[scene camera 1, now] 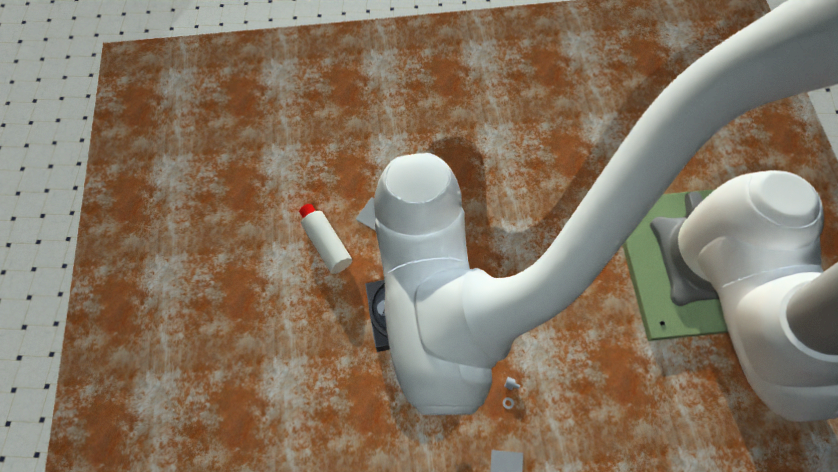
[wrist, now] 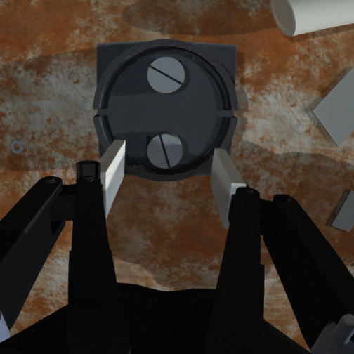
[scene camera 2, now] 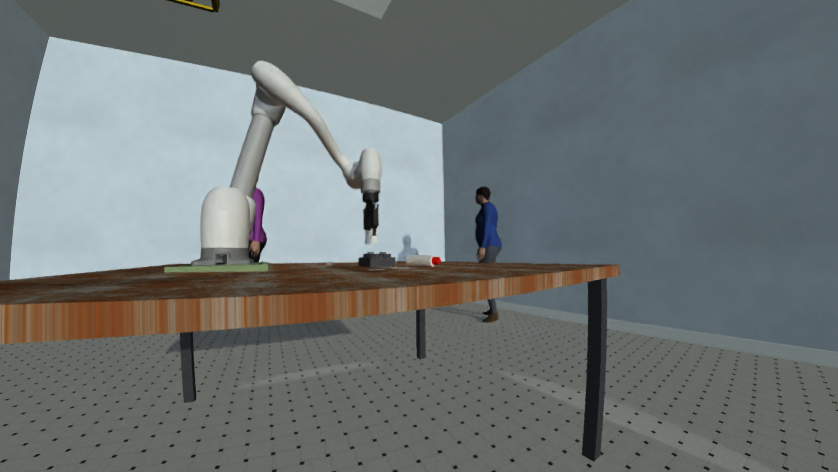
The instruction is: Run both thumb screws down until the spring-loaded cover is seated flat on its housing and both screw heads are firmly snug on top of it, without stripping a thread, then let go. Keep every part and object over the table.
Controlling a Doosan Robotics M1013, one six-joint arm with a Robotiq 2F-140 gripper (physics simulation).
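Places are measured from the arm's base along level axes (x left, y back, z up), in millimetres.
Where they show: gripper, fingertip midpoint: (scene camera 2: pixel 371 243); arm's base at its link origin: (scene camera 1: pixel 705 257) (scene camera 2: pixel 225 264).
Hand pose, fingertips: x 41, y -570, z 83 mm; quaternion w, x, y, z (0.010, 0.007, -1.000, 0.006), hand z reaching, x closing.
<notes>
Things, the pixels of their centre, and the offset from my fingertips.
- dark square housing at the middle of its body: (scene camera 1: pixel 403 310) (scene camera 2: pixel 376 260) dx +5, dy -30, dz -73 mm
- white bottle with a red cap, body centre: (scene camera 1: pixel 323 236) (scene camera 2: pixel 423 260) dx -164, dy -175, dz -76 mm
- grey plate at the middle of its body: (scene camera 1: pixel 379 217) dx -206, dy -60, dz -100 mm
- small fitting at the middle of its body: (scene camera 1: pixel 512 384) dx +161, dy +156, dz -91 mm
- washer at the middle of its body: (scene camera 1: pixel 508 403) dx +191, dy +144, dz -100 mm
- grey block at the middle of its body: (scene camera 1: pixel 506 463) dx +291, dy +125, dz -100 mm
The dark square housing (scene camera 1: pixel 372 293) (scene camera 2: pixel 377 262) (wrist: pixel 227 54) stands on the table, partly hidden by the arm in scene camera 1. Its round dark cover (wrist: pixel 165 112) lies inside a raised split ring. Two grey slotted screw heads show on the cover: one screw head (wrist: pixel 166 75) is far from the fingers, the other screw head (wrist: pixel 165 151) appears between the finger pads in the wrist view. Whether the cover is flat cannot be told. My gripper (scene camera 2: pixel 371 239) (wrist: pixel 168 161) is open and empty, pointing down, with a gap above the housing. The arm hides it in scene camera 1.
A white bottle with a red cap (scene camera 1: pixel 326 240) (scene camera 2: pixel 421 260) (wrist: pixel 320 16) lies beside the housing. A grey plate (scene camera 1: pixel 367 214) (wrist: pixel 340 110) lies near it. A small fitting (scene camera 1: pixel 511 383) and a washer (scene camera 1: pixel 508 403) lie on the table, and a grey block (scene camera 1: pixel 506 461) at the view's bottom edge.
</notes>
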